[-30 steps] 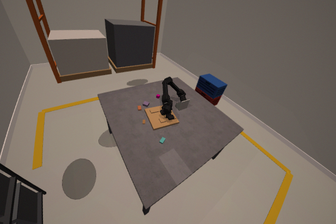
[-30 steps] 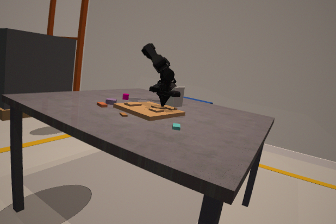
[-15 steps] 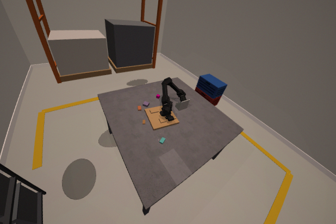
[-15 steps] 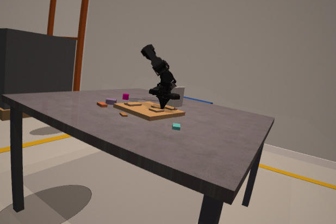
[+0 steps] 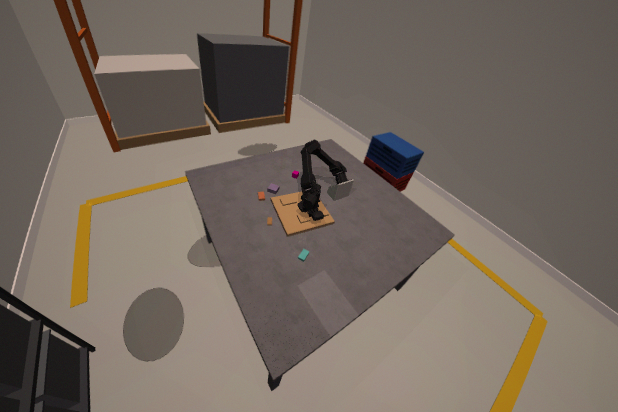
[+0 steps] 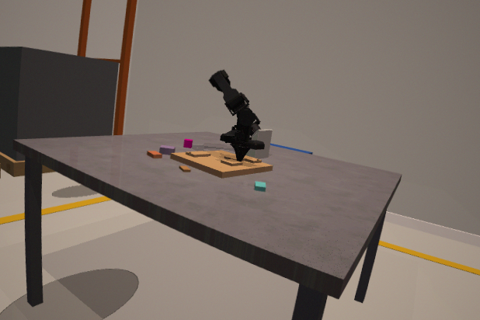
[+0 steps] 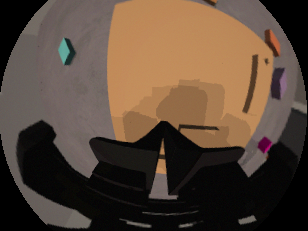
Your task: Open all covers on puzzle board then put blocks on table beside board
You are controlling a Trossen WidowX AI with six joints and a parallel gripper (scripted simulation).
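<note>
My gripper tip is now 80 mm to the left of the tan puzzle board. From my gripper tip the other things lie so: teal block 140 mm ahead, 210 mm to the left, 20 mm below; purple block 110 mm ahead, 310 mm to the right, 10 mm below; orange block 200 mm ahead, 270 mm to the right, 20 mm below.
</note>
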